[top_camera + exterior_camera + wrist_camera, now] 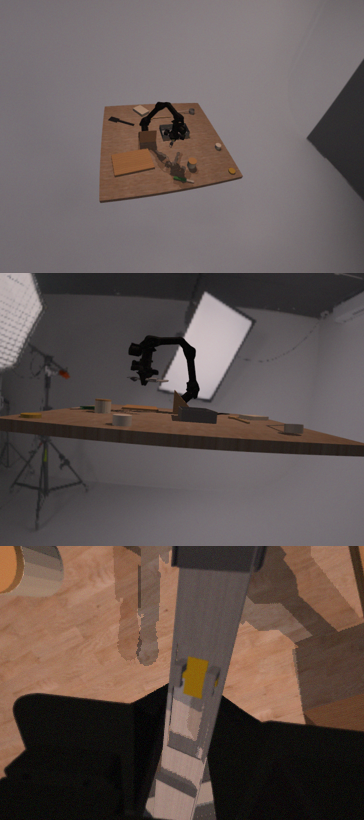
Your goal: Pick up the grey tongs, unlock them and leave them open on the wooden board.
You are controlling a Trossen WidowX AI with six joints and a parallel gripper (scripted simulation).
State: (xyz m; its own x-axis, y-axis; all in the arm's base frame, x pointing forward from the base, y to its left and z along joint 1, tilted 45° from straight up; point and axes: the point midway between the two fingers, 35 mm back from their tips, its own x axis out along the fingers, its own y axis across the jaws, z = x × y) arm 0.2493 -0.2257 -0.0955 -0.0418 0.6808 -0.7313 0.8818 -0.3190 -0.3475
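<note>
Now: the wooden board 38 cm behind my gripper tip, 8 cm to the right of it and 15 cm below it. From my gripper tip the other things lie so: grey roasting tin 9 cm ahead, 30 cm to the left, 13 cm below; cork-topped jar 16 cm ahead, 17 cm to the right, 12 cm below; yellow lock piece 1 cm behind, 2 cm to the right, 4 cm above.
</note>
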